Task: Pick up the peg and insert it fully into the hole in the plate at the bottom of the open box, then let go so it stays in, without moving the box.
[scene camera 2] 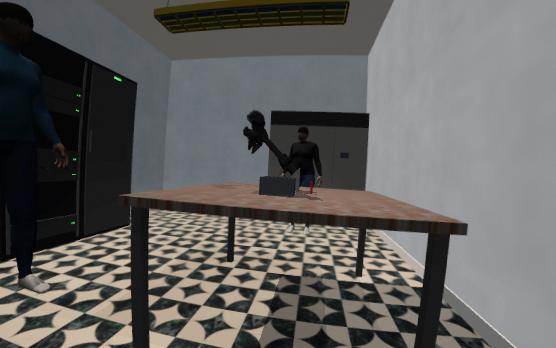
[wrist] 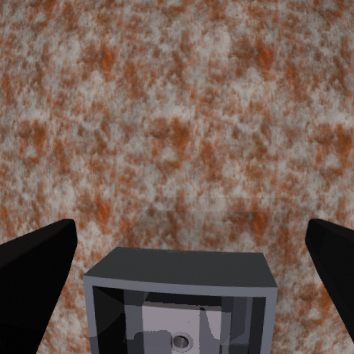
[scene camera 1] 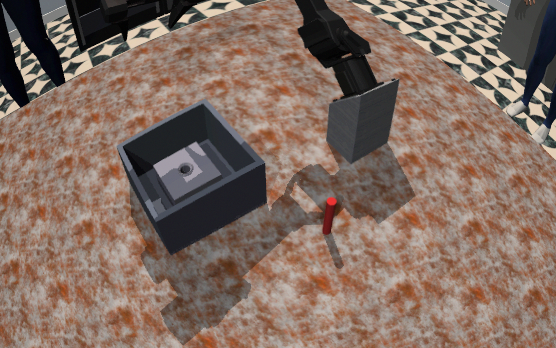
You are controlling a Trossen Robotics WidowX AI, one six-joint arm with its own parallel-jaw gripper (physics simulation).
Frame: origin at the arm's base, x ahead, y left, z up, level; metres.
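Seen in the pictures: gripper, fingertip midpoint: (scene camera 2: 250, 151) (wrist: 194, 231) (scene camera 1: 147, 33); arm's base, origin of the base link: (scene camera 2: 294, 172) (scene camera 1: 363, 91).
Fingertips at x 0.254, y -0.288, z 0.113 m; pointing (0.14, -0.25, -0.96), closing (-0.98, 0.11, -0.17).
Pixels of each thing's top centre, then the offset from my fingertips to it. Level surfaces: height alone.
- red peg, middle of its top: (scene camera 1: 331, 201) (scene camera 2: 311, 181) dx -0.071, dy +0.390, dz -0.160 m
- dark grey open box, middle of its top: (scene camera 1: 181, 152) (scene camera 2: 278, 177) dx +0.048, dy +0.181, dz -0.142 m
- pale plate, middle of its top: (wrist: 180, 343) (scene camera 1: 184, 168) dx +0.048, dy +0.181, dz -0.179 m
- table, its level: dz -0.240 m
The red peg (scene camera 1: 328, 217) (scene camera 2: 311, 188) stands upright on the table, to the right of the box in scene camera 1. It does not show in the wrist view. The dark grey open box (scene camera 1: 215, 220) (scene camera 2: 277, 186) (wrist: 180, 267) stands on the table. At its bottom lies a pale plate (scene camera 1: 172, 187) (wrist: 157, 320) with a round, empty hole (scene camera 1: 185, 169) (wrist: 181, 342). My gripper (scene camera 1: 148, 32) (scene camera 2: 252, 149) (wrist: 194, 231) is open and empty, high above the table. In the wrist view the box shows low between the fingers, partly cut off by the lower edge.
A grey block (scene camera 1: 367, 122) stands at the arm's base, behind the peg in scene camera 1. The arm (scene camera 1: 332, 37) (scene camera 2: 275, 149) rises from there. The arm's shadow falls on the table (scene camera 1: 425, 260) (scene camera 2: 345, 207) around box and peg. People stand beyond the table.
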